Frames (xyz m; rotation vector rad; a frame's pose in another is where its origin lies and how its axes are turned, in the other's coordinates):
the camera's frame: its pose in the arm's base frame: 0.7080 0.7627 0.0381 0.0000 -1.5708 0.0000
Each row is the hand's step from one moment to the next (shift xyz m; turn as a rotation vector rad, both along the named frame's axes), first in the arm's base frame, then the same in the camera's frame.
Working: the arm's base frame: its pose in the camera's frame: -0.0381 -0.7627 0.7080 0.0000 1.5708 0.0000

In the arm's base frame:
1: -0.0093 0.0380 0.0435 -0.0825 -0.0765 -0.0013
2: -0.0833 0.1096 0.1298 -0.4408 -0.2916 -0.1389
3: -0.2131 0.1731 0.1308 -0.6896 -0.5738 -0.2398
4: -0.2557 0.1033 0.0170 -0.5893 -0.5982 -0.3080
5: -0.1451 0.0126 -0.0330 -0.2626 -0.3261 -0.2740
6: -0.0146 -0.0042 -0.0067 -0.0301 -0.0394 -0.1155
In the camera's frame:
1: 0.0435 0.0380 0.0093 -0.0013 -0.0765 0.0825
2: 0.1298 0.1096 0.0833 -0.1389 -0.2916 0.4408
3: 0.1308 0.1731 0.2131 -0.2398 -0.5738 0.6896
4: 0.0170 0.1033 0.2557 -0.3080 -0.5982 0.5893
5: -0.0330 0.0126 0.1451 -0.2740 -0.3261 0.2626
6: -0.0067 -0.0042 0.0146 -0.1155 -0.0394 0.0301

